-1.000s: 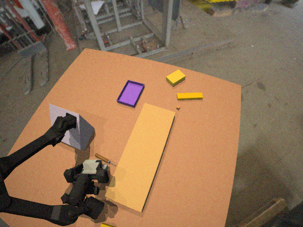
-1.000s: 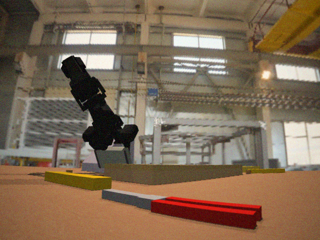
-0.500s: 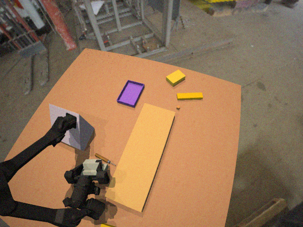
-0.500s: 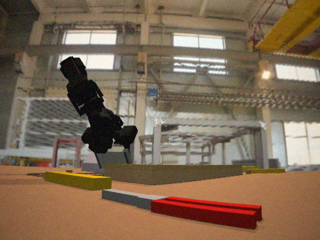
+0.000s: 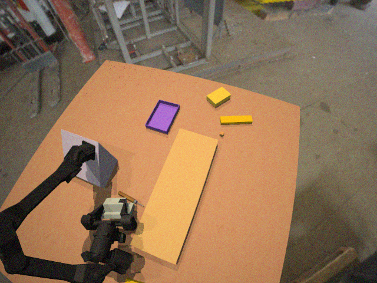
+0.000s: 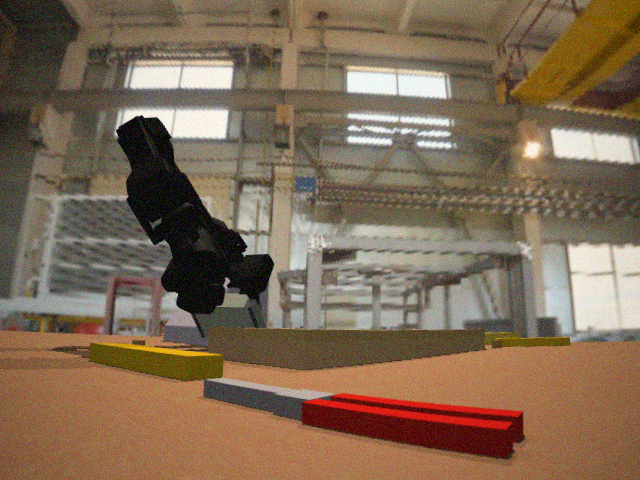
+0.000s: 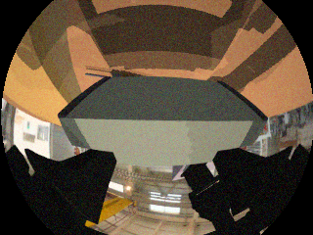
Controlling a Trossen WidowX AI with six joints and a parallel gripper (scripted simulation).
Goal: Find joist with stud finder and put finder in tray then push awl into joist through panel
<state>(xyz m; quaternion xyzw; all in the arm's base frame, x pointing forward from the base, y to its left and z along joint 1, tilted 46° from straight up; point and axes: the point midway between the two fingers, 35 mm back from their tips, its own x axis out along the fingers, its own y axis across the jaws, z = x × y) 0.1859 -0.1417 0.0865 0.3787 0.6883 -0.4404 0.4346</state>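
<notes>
Now: gripper tip 70 mm above the awl, 40 mm to the right of it and 30 mm short of it. Round my gripper tip: stud finder: 10 mm below, 10 mm ahead; yellow block: 670 mm to the left, 210 mm ahead, 70 mm below; purple tray: 460 mm to the left, 70 mm below, 20 mm behind.
</notes>
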